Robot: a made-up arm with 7 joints. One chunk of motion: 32 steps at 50 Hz.
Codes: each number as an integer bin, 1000 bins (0 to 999) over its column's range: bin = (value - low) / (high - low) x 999, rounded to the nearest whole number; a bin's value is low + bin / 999 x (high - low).
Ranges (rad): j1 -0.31..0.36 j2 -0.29..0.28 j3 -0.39..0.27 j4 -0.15..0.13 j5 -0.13..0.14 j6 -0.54..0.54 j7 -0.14..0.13
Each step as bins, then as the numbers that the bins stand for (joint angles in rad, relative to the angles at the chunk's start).
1 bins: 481 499 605 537 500 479 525
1 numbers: 0.0126 -0.0053 0.0097 0.0005 0.0051 -0.0222 0.0019
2 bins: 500 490 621 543 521 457 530
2 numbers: 0.0253 -0.0104 0.0203 0.0022 0.0108 -0.0459 0.0032
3 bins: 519 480 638 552 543 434 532
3 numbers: 0.0381 -0.0161 0.0315 0.0047 0.0168 -0.0708 0.0038
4 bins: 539 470 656 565 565 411 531
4 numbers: 0.0515 -0.0218 0.0434 0.0084 0.0227 -0.0957 0.0035
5 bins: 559 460 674 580 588 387 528
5 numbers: 0.0649 -0.0275 0.0553 0.0126 0.0289 -0.1216 0.0027
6 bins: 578 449 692 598 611 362 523
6 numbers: 0.0776 -0.0338 0.0672 0.0176 0.0351 -0.1486 0.0014
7 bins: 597 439 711 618 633 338 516
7 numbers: 0.0904 -0.0395 0.0797 0.0232 0.0411 -0.1746 -0.0005
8 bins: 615 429 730 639 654 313 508
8 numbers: 0.1025 -0.0452 0.0923 0.0291 0.0468 -0.2016 -0.0027
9 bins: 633 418 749 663 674 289 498
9 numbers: 0.1145 -0.0515 0.1048 0.0358 0.0522 -0.2276 -0.0054
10 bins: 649 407 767 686 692 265 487
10 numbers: 0.1253 -0.0578 0.1167 0.0423 0.0570 -0.2535 -0.0084
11 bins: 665 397 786 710 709 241 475
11 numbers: 0.1360 -0.0635 0.1293 0.0490 0.0616 -0.2795 -0.0116
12 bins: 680 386 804 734 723 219 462
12 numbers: 0.1461 -0.0698 0.1412 0.0557 0.0654 -0.3032 -0.0151
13 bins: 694 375 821 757 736 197 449
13 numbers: 0.1554 -0.0760 0.1524 0.0622 0.0689 -0.3270 -0.0186
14 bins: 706 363 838 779 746 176 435
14 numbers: 0.1635 -0.0829 0.1636 0.0683 0.0716 -0.3497 -0.0224
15 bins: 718 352 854 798 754 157 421
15 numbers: 0.1715 -0.0892 0.1742 0.0737 0.0738 -0.3703 -0.0262
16 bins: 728 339 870 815 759 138 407
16 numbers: 0.1782 -0.0966 0.1848 0.0784 0.0751 -0.3908 -0.0300
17 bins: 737 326 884 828 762 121 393
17 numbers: 0.1843 -0.1040 0.1940 0.0821 0.0759 -0.4092 -0.0338
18 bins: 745 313 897 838 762 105 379
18 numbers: 0.1896 -0.1114 0.2026 0.0849 0.0759 -0.4265 -0.0376
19 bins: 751 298 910 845 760 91 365
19 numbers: 0.1937 -0.1200 0.2112 0.0868 0.0754 -0.4416 -0.0414
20 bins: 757 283 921 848 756 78 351
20 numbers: 0.1977 -0.1285 0.2185 0.0877 0.0743 -0.4557 -0.0451
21 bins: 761 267 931 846 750 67 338
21 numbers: 0.2004 -0.1377 0.2251 0.0871 0.0727 -0.4676 -0.0486
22 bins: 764 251 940 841 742 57 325
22 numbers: 0.2024 -0.1468 0.2310 0.0857 0.0705 -0.4784 -0.0522
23 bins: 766 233 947 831 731 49 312
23 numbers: 0.2037 -0.1571 0.2356 0.0829 0.0676 -0.4870 -0.0557
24 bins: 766 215 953 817 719 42 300
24 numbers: 0.2037 -0.1673 0.2396 0.0790 0.0643 -0.4946 -0.0589
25 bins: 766 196 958 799 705 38 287
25 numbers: 0.2037 -0.1782 0.2429 0.0739 0.0605 -0.4989 -0.0624
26 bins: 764 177 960 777 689 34 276
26 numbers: 0.2024 -0.1890 0.2442 0.0678 0.0562 -0.5032 -0.0654
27 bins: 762 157 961 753 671 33 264
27 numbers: 0.2011 -0.2004 0.2449 0.0611 0.0514 -0.5043 -0.0686
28 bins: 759 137 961 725 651 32 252
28 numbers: 0.1990 -0.2118 0.2449 0.0532 0.0459 -0.5054 -0.0719
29 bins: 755 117 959 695 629 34 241
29 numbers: 0.1964 -0.2232 0.2436 0.0448 0.0400 -0.5032 -0.0749
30 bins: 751 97 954 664 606 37 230
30 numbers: 0.1937 -0.2347 0.2403 0.0361 0.0338 -0.5000 -0.0778
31 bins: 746 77 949 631 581 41 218
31 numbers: 0.1903 -0.2461 0.2370 0.0269 0.0270 -0.4957 -0.0811
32 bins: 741 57 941 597 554 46 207
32 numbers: 0.1870 -0.2575 0.2317 0.0173 0.0197 -0.4903 -0.0841
